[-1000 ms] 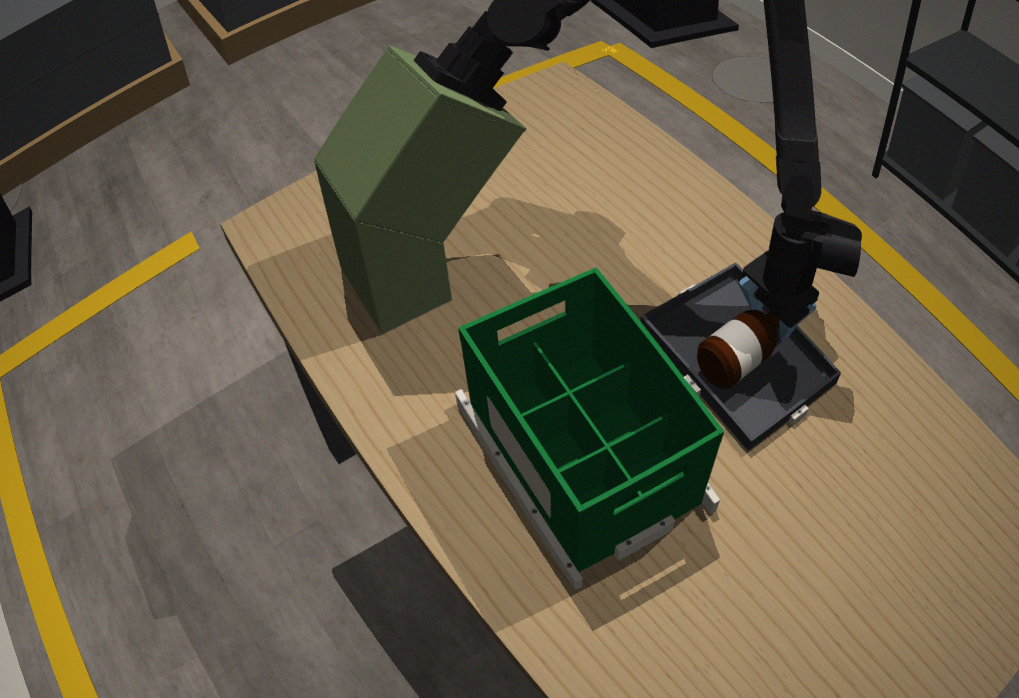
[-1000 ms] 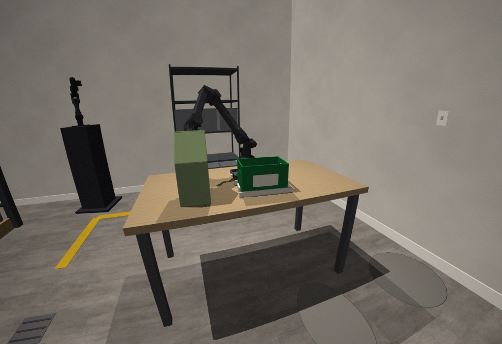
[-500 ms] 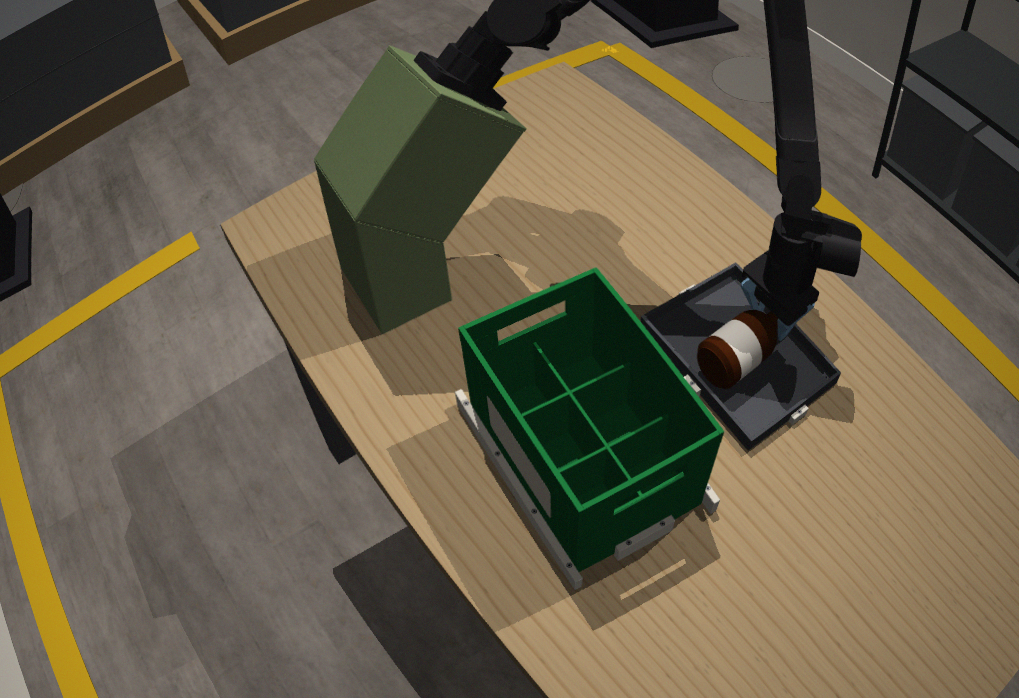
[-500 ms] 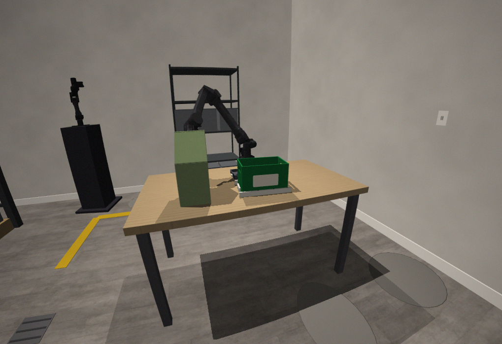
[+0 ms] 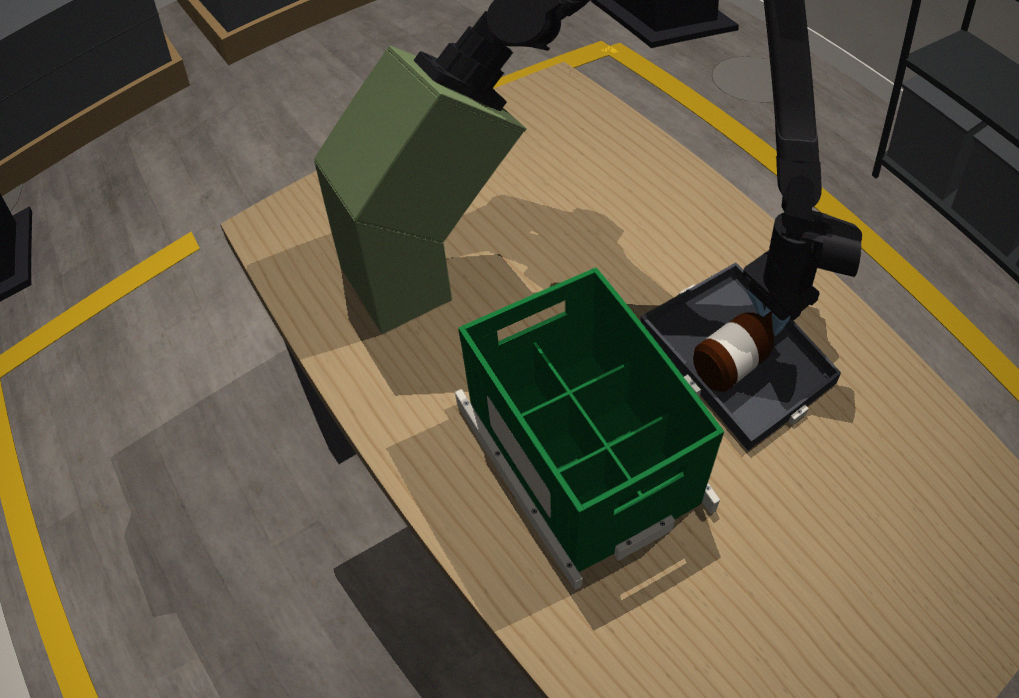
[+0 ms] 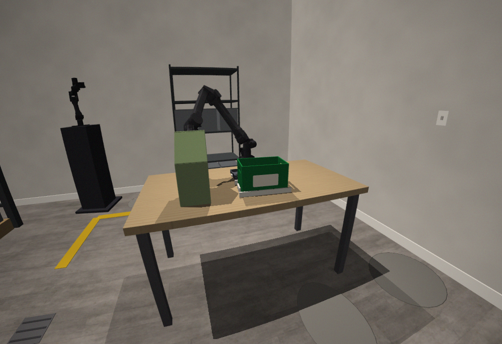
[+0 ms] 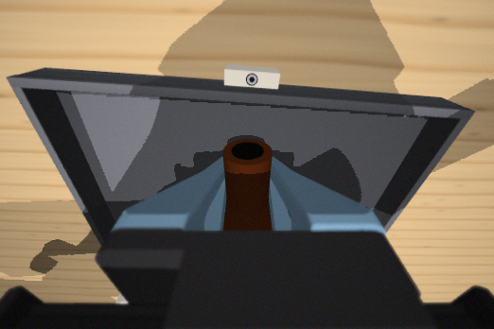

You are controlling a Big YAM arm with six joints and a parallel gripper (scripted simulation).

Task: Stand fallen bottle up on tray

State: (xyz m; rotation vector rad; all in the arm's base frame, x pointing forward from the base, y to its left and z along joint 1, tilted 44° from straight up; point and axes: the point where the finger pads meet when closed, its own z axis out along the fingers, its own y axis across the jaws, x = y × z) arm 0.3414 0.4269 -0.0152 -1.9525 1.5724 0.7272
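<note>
My gripper is now 60 mm to the left of the brown bottle and 10 mm short of it. The rest, counted from my hand: dark grey tray 50 mm to the right, 30 mm below; then green crate 330 mm to the right, 50 mm above, 40 mm ahead.
</note>
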